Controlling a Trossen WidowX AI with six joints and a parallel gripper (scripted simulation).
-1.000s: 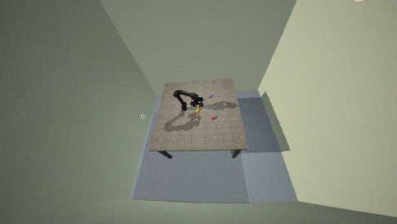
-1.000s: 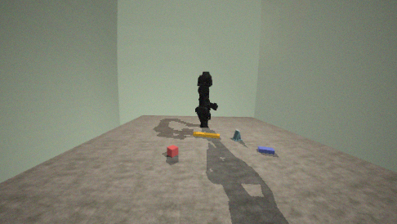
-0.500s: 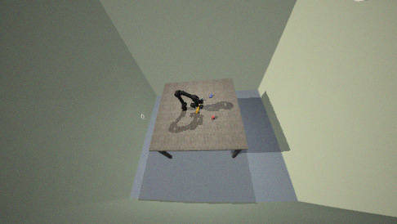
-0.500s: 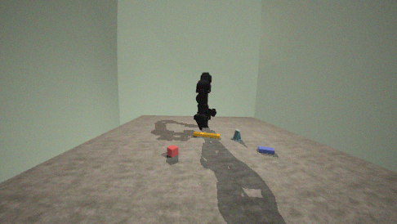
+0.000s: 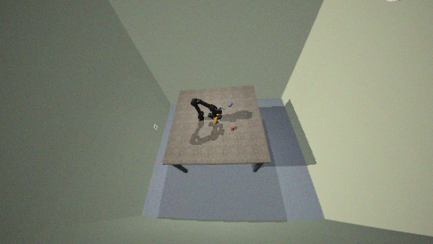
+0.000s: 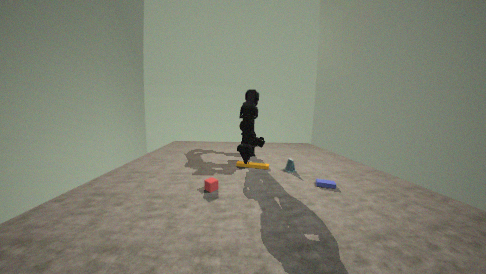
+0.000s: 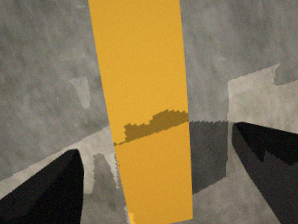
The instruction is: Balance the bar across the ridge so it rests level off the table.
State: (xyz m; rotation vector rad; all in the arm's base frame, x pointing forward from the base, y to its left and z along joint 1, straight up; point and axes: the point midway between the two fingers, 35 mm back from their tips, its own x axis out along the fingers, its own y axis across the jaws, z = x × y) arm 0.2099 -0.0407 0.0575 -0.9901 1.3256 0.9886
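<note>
My gripper tip is 10 mm short of the yellow bar, 30 mm to the right of it and 10 mm above it. The rest, counted from my gripper tip: flat blue block (220 mm ahead, 280 mm to the left, 10 mm below); red cube (230 mm ahead, 150 mm to the right, 10 mm below).
</note>
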